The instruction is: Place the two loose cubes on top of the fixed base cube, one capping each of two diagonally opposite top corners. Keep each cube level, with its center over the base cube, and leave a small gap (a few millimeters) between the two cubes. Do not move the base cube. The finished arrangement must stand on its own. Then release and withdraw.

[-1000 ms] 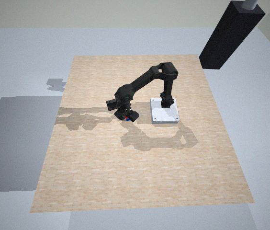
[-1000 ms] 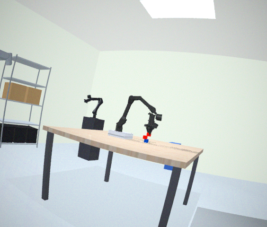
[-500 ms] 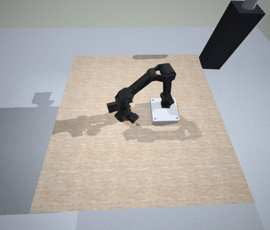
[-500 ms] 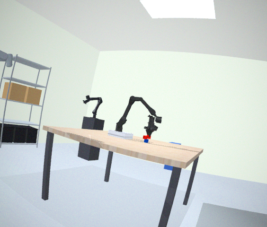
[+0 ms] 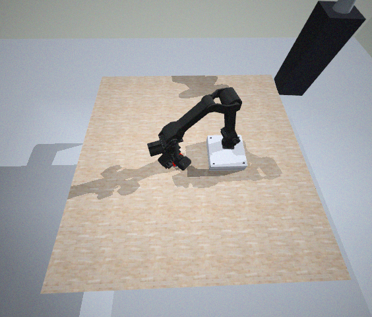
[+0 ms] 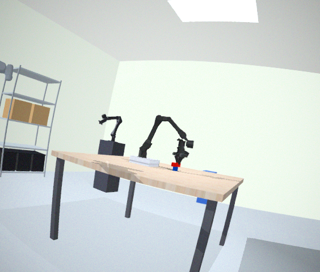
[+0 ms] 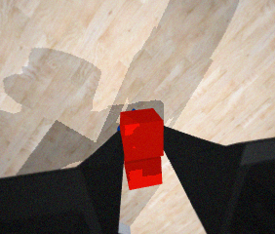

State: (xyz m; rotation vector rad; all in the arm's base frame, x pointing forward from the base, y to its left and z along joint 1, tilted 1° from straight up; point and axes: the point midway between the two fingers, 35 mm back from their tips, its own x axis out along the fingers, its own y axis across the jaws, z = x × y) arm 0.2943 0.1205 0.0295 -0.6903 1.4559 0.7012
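Right now my gripper tip is 10 mm past the blue cube, 10 mm to the left of it and 40 mm above it.
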